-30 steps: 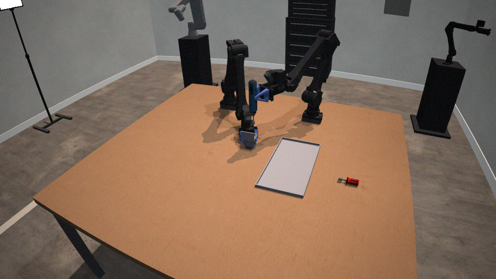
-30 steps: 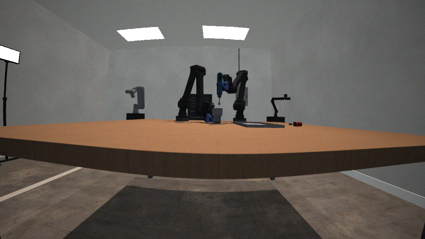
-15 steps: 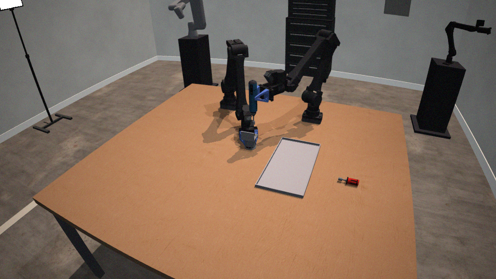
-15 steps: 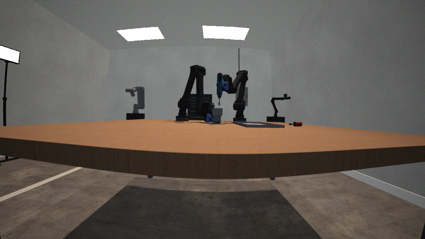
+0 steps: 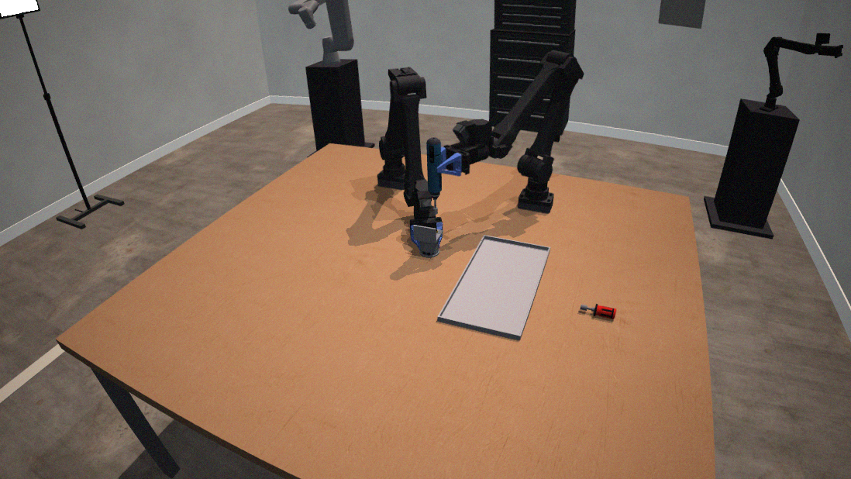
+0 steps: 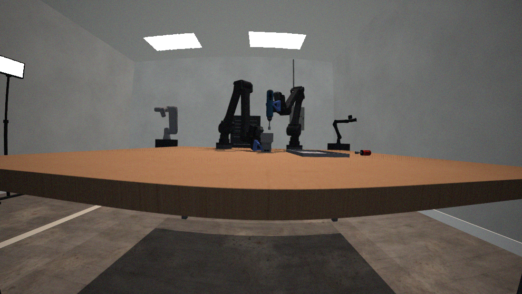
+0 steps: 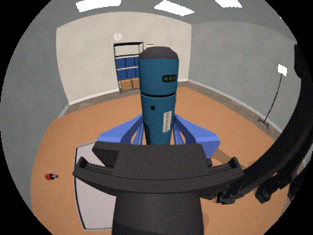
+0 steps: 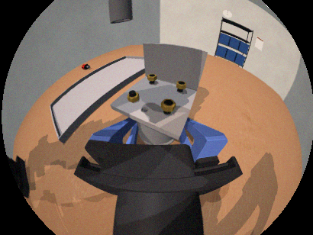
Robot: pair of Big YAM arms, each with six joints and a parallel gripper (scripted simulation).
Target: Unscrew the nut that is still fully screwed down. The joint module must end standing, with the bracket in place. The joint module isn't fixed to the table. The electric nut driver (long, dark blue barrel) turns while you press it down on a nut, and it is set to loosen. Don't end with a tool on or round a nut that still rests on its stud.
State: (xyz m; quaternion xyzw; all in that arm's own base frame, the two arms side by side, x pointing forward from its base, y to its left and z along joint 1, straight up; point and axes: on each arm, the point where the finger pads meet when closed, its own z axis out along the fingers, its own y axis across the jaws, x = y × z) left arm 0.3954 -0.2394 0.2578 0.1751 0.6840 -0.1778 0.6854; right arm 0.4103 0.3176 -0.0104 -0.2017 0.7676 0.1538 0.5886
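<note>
The joint module is 10 mm above my right hand. Round my right hand: flat grey tray 250 mm to the left, 80 mm ahead, 20 mm below; then red-handled tool 540 mm to the left, 130 mm ahead, 10 mm below; then grey bracket 50 mm above.
</note>
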